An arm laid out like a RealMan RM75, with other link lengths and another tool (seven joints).
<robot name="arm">
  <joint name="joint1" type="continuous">
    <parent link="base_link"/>
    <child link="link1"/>
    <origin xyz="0 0 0.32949" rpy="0 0 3.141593"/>
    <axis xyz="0 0 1"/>
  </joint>
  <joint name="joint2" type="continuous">
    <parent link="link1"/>
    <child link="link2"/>
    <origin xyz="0 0 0" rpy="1.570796 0 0"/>
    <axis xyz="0 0 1"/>
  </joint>
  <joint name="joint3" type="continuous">
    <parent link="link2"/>
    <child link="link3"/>
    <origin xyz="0 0.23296 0" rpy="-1.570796 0 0"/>
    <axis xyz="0 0 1"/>
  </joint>
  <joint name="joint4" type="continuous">
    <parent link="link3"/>
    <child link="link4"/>
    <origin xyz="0 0 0" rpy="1.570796 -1.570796 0"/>
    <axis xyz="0 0 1"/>
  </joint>
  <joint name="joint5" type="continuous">
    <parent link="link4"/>
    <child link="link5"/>
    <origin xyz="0.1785 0 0" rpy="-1.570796 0 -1.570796"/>
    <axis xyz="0 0 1"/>
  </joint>
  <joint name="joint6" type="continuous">
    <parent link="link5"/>
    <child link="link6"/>
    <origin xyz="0 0 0" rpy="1.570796 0 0"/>
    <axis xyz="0 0 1"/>
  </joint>
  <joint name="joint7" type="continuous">
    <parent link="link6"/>
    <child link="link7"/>
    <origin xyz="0 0.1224 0" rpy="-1.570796 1.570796 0"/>
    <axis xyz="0 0 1"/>
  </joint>
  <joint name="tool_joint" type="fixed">
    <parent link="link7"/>
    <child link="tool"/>
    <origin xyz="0.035 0.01 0.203" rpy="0 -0.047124 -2.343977"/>
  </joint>
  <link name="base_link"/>
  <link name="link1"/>
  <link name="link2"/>
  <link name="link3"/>
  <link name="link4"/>
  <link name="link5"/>
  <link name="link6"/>
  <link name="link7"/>
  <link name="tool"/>
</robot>
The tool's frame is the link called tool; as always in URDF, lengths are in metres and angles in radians. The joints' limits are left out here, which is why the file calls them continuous.
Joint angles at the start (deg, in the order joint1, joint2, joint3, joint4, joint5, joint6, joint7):
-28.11, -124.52, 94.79, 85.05, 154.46, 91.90, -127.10
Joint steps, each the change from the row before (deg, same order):
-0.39, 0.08, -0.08, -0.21, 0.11, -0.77, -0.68
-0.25, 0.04, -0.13, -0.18, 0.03, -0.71, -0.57
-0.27, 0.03, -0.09, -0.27, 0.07, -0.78, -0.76
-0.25, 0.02, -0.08, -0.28, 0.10, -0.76, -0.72
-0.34, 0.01, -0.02, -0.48, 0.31, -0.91, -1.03
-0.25, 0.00, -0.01, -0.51, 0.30, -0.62, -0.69
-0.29, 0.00, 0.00, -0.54, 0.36, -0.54, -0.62
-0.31, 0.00, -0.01, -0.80, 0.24, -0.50, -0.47
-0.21, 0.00, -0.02, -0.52, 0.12, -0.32, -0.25
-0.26, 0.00, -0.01, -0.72, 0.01, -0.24, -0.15
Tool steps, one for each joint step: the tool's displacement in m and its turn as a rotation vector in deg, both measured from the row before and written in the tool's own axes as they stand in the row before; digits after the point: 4 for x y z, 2 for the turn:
-0.0055, 0.0023, -0.0008, -0.37, -0.77, -0.51
-0.0047, 0.0016, -0.0005, -0.21, -0.71, -0.55
-0.0046, 0.0018, -0.0002, -0.24, -0.69, -0.72
-0.0043, 0.0017, -0.0001, -0.25, -0.65, -0.69
-0.0043, 0.0029, 0.0004, -0.46, -0.62, -0.93
-0.0020, 0.0025, 0.0008, -0.38, -0.26, -0.67
-0.0017, 0.0027, 0.0008, -0.44, -0.17, -0.56
-0.0002, 0.0022, 0.0016, -0.31, 0.08, -0.52
-0.0002, 0.0012, 0.0010, -0.16, 0.04, -0.29
0.0010, 0.0007, 0.0016, -0.05, 0.28, -0.23

